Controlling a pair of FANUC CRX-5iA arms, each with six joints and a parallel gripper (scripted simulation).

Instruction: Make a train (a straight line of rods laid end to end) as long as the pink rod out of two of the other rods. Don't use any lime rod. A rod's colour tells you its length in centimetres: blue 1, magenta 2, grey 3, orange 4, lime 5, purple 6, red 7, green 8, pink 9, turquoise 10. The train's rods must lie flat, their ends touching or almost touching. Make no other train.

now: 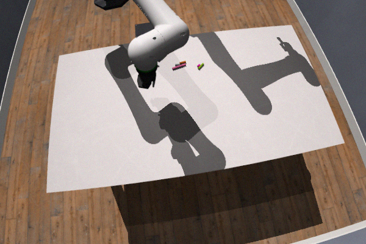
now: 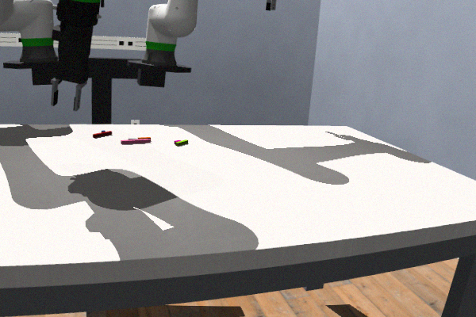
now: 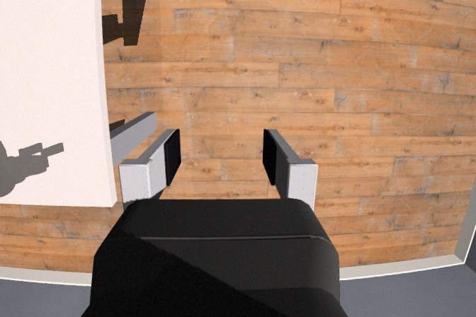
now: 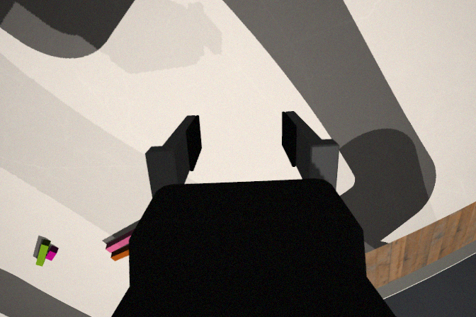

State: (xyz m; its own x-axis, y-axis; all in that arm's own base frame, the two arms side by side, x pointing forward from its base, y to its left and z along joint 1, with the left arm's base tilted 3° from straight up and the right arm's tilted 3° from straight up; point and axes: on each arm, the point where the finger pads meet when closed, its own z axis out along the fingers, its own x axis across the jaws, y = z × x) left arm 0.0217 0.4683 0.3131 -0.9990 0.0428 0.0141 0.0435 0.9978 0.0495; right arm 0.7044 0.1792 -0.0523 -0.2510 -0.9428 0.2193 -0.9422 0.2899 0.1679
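Observation:
The grey rod lies 180 mm to the left of my right hand, 180 mm behind it and 150 mm below it. Also, from my right hand: red rod (260 mm behind, 150 mm below, 90 mm to the left); pink rod (190 mm to the left, 170 mm behind, 150 mm below); orange rod (210 mm to the left, 200 mm behind, 150 mm below).

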